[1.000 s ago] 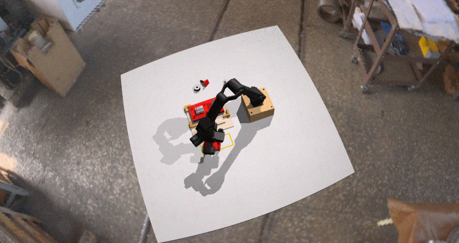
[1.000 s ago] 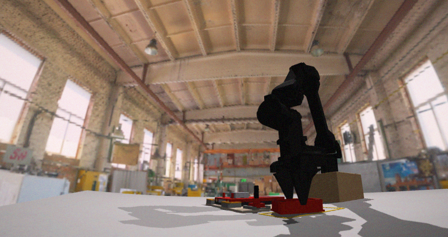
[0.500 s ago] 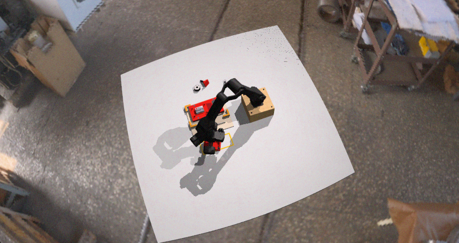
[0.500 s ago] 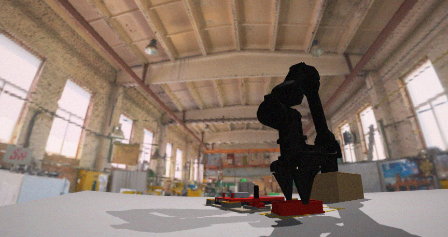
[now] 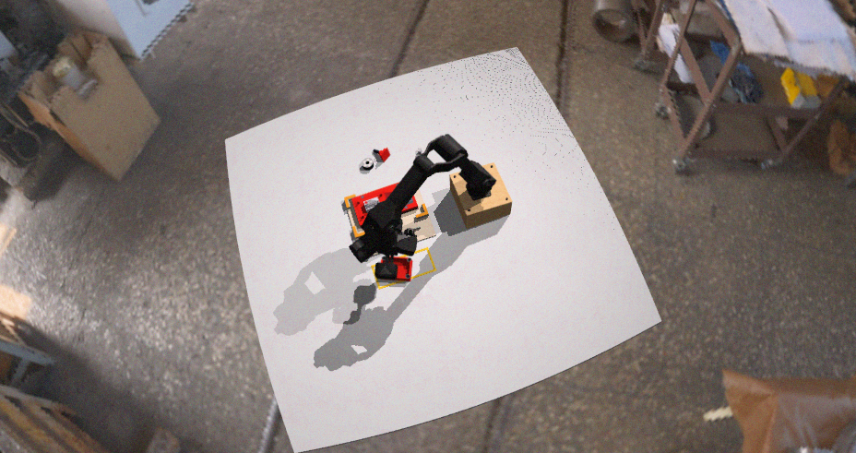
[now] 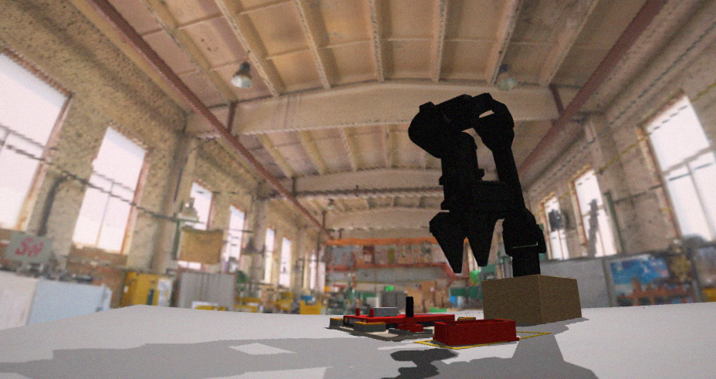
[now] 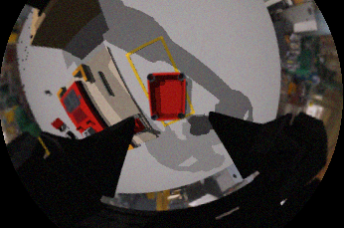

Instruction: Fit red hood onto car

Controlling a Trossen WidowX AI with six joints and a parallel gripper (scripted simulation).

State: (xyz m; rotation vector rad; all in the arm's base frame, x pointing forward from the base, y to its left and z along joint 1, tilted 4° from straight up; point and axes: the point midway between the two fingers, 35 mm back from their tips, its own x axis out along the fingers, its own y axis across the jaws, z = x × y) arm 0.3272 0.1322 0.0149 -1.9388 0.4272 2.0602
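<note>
The red hood is 9 cm below my gripper tip. From my gripper tip the other things lie so: wheel: 3 cm behind, 41 cm to the right, 9 cm below; grey engine block: 23 cm to the right, 7 cm below.
</note>
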